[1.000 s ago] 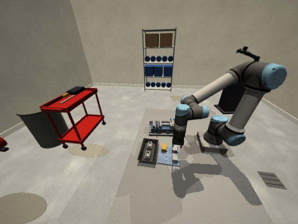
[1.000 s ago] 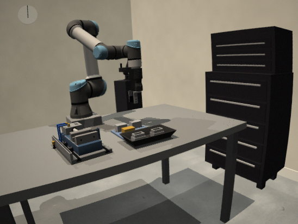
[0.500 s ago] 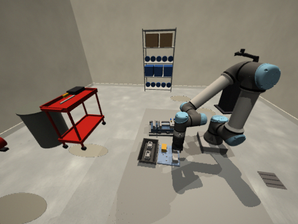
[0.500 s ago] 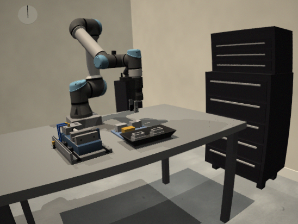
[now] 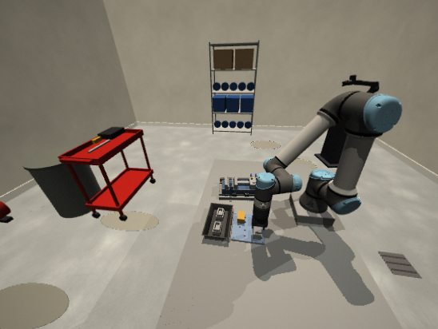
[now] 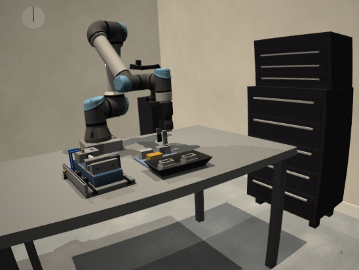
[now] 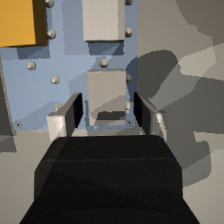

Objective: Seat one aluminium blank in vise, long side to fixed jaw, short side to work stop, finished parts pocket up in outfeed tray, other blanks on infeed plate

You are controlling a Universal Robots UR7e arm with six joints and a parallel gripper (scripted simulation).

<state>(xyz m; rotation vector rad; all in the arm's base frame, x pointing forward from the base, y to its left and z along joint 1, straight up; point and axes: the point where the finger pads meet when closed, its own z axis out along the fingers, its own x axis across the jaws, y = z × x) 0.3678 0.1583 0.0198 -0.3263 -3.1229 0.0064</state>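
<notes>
Now: the aluminium blank 5 cm below my hand. The rest, counted from my hand: brass blank 7 cm ahead, 11 cm to the right, 5 cm below; vise 4 cm ahead, 37 cm to the right, 4 cm below.
</notes>
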